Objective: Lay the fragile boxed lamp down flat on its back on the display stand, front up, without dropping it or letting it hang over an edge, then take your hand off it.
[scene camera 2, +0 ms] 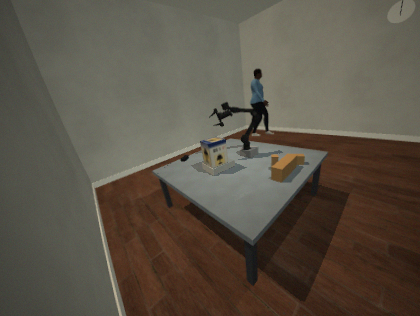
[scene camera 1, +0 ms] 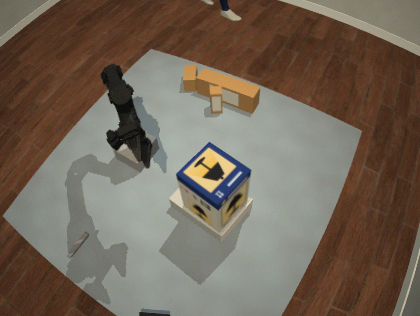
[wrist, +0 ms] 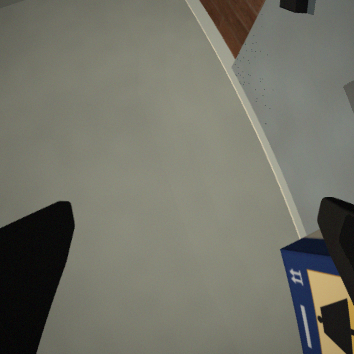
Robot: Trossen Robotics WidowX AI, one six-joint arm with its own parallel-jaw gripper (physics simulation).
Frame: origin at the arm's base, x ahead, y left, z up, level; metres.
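Seen in the pictures: gripper, fingertip midpoint: (scene camera 2: pixel 210 121) (scene camera 1: pixel 144 164) (wrist: pixel 200 213); arm's base, origin of the base link: (scene camera 2: pixel 247 148).
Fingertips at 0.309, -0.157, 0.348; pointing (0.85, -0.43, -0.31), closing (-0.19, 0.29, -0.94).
Pixels of each thing's top centre, then the offset from my fingertips to it, as dx, dy, dz. Level surfaces: height alone.
- boxed lamp, middle of its top: (wrist: pixel 340 327) (scene camera 1: pixel 213 172) (scene camera 2: pixel 212 140) +0.109, +0.168, -0.136
- long orange block, middle of its top: (scene camera 1: pixel 227 82) (scene camera 2: pixel 285 160) -0.233, +0.665, -0.315
- grey table, its level: dz -0.425
- thin grey bar, middle of its top: (scene camera 1: pixel 77 244) -0.211, -0.335, -0.413
- small dark object, middle of its top: (scene camera 2: pixel 184 156) +0.242, -0.331, -0.390
The boxed lamp (scene camera 1: pixel 214 175) (scene camera 2: pixel 215 154) (wrist: pixel 330 285) stands upright on the pale display stand (scene camera 1: pixel 222 235) (scene camera 2: pixel 225 167). Its blue-edged top, with a yellow lamp picture, faces up. Two side faces with lamp pictures show in scene camera 1. My gripper (scene camera 1: pixel 131 155) (scene camera 2: pixel 212 121) (wrist: pixel 200 213) is open and empty, held in the air above box height and apart from the box. In the wrist view the box is at the lower right, partly hidden behind the right finger.
A long orange block (scene camera 1: pixel 245 95) (scene camera 2: pixel 285 167) and two smaller orange blocks (scene camera 1: pixel 190 77) (scene camera 1: pixel 216 99) are on the grey table (scene camera 1: pixel 310 150) (scene camera 2: pixel 225 200). A thin grey bar (scene camera 1: pixel 78 244) and a small dark object (scene camera 1: pixel 155 313) (scene camera 2: pixel 185 158) (wrist: pixel 294 5) also show. A person (scene camera 2: pixel 257 92) stands behind the table.
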